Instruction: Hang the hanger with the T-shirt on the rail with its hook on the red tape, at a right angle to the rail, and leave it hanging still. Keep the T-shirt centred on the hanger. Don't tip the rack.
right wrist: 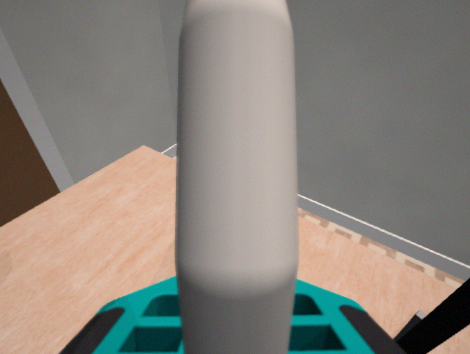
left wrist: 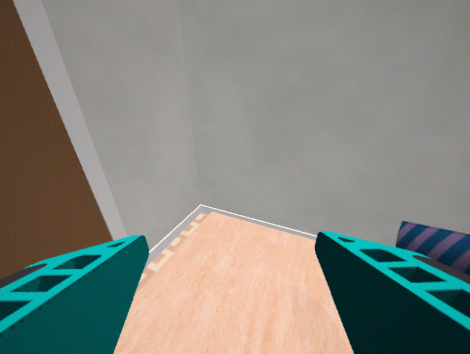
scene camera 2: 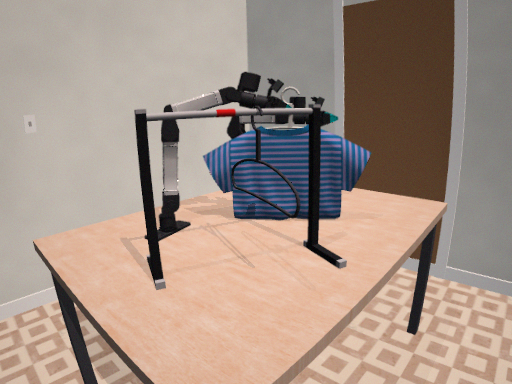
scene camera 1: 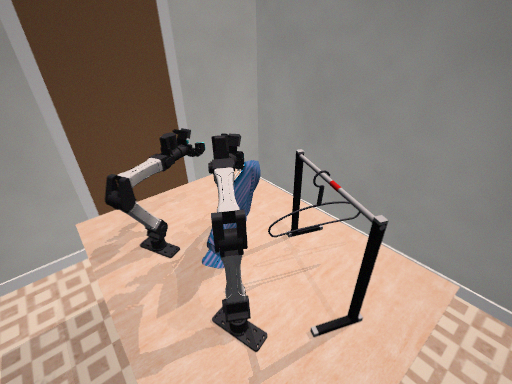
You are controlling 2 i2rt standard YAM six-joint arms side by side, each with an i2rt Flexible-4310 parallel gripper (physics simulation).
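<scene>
The blue and purple striped T-shirt hangs upright on its pale hanger, above the table and apart from the rack; in scene camera 2 it looks roughly centred. My right gripper is shut on the hanger's stem, below the hook. My left gripper is open and empty, beside the T-shirt near shoulder height. The grey rail bears the red tape. The right fingertips are mostly hidden in scene camera 1.
A black empty hanger hangs on the rail beside the red tape, its loop slanting out across the rail. The rack's black posts stand upright on the table.
</scene>
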